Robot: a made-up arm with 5 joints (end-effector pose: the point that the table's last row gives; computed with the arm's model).
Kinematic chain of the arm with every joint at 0, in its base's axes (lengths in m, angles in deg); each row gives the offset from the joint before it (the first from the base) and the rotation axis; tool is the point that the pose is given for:
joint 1: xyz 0 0 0.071 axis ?
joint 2: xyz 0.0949 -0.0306 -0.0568 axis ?
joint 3: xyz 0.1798 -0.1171 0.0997 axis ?
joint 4: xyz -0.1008 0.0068 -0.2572 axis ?
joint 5: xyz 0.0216 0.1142 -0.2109 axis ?
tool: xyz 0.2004 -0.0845 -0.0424
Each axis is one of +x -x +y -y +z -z.
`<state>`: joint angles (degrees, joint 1 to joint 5).
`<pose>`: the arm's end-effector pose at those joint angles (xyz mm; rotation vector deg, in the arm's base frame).
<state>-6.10 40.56 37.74 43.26 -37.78</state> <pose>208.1 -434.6 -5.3 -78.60 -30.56 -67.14</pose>
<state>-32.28 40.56 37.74 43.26 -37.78</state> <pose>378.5 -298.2 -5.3 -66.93 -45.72 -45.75</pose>
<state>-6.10 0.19 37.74 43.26 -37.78</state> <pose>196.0 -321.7 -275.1 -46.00 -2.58 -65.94</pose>
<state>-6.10 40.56 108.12 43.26 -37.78</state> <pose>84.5 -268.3 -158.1 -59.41 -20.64 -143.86</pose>
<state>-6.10 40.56 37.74 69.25 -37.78</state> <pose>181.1 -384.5 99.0 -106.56 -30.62 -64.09</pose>
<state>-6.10 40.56 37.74 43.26 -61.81</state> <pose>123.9 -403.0 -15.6 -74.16 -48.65 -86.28</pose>
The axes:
joint 1: -z
joint 2: -x
joint 3: -z
joint 4: -x
joint 5: +z

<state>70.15 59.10 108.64 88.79 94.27</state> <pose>-416.5 -204.3 -207.2 19.59 87.80 -110.46</pose>
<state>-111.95 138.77 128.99 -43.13 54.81</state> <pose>-328.2 383.5 429.0 26.93 -168.15 51.40</pose>
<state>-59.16 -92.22 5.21 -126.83 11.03</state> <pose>287.3 321.2 50.1 -135.09 -58.02 35.52</pose>
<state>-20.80 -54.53 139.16 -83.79 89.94</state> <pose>550.1 -147.4 -190.3 16.39 -46.41 -50.47</pose>
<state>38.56 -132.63 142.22 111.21 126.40</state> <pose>179.2 -39.6 438.8 -134.78 -7.62 -97.39</pose>
